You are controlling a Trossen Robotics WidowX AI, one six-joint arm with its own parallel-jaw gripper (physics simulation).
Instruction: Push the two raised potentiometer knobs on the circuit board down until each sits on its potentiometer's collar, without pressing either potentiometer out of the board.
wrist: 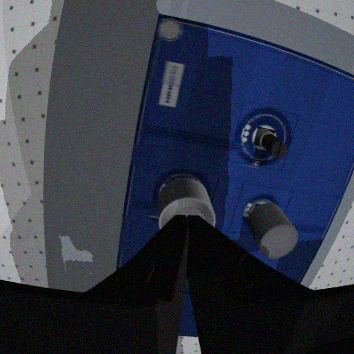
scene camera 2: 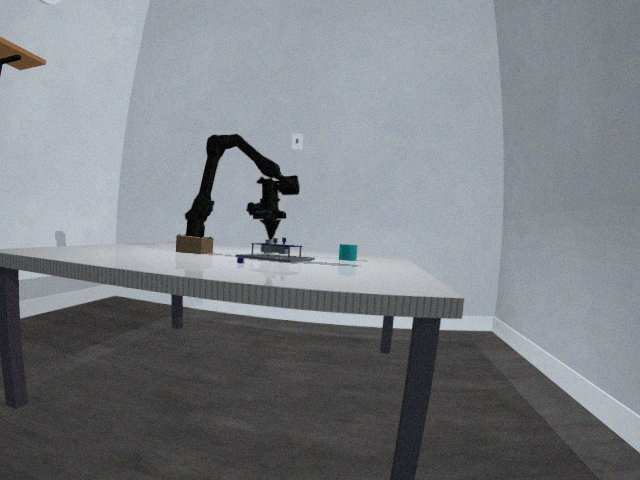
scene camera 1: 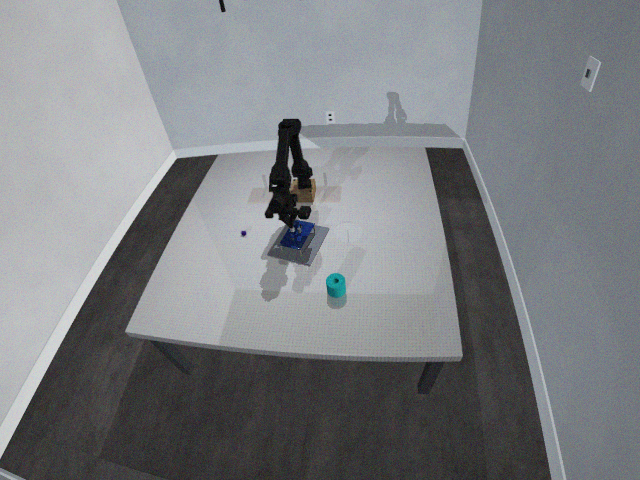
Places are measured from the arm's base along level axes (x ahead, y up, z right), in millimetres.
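Where they show: gripper, fingertip midpoint: (wrist: 185, 226) (scene camera 2: 270, 239) (scene camera 1: 291, 227); arm's base at its link origin: (scene camera 2: 194, 236) (scene camera 1: 304, 184).
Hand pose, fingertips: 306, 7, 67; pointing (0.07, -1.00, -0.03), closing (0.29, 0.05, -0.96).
Note:
Things, the pixels of their top centre, and the offset from my fingertips, as dx, dy, dz. Level surfaces: height alone.
- wide knob with a pale top, top centre: (wrist: 186, 222) -1, +0, -1
- narrower dark grey knob at its top centre: (wrist: 278, 241) +15, +4, -32
- bare dark shaft at its top centre: (wrist: 278, 149) -18, -4, -38
- white table at its surface level: dy -69
- teal cylinder at its top centre: (scene camera 1: 335, 280) (scene camera 2: 348, 244) +301, -9, -154
- small purple object at its top centre: (scene camera 2: 240, 257) (scene camera 1: 243, 232) -74, -54, +235
The blue circuit board (scene camera 1: 290, 241) (scene camera 2: 294, 245) (wrist: 195, 75) stands on short posts over a grey base plate. In the wrist view a wide knob with a pale top (wrist: 185, 197) stands on the board at lower left. A narrower dark grey knob (wrist: 274, 231) stands to its right. Above that knob a bare dark shaft (wrist: 270, 142) stands in a round ring. My gripper (scene camera 1: 292, 225) (scene camera 2: 270, 238) (wrist: 185, 226) is shut and empty. Its tips are over the near part of the wide knob's top, at or very close to it; contact is hard to tell.
The grey base plate (scene camera 1: 310, 258) (scene camera 2: 305, 258) (wrist: 85, 150) lies on the white table (scene camera 1: 392, 320). A teal cylinder (scene camera 1: 336, 287) (scene camera 2: 347, 252) stands beyond the board from the arm's base. A small purple object (scene camera 1: 243, 233) (scene camera 2: 240, 260) lies to one side. A wooden block (scene camera 1: 310, 192) (scene camera 2: 194, 244) is at the arm's base.

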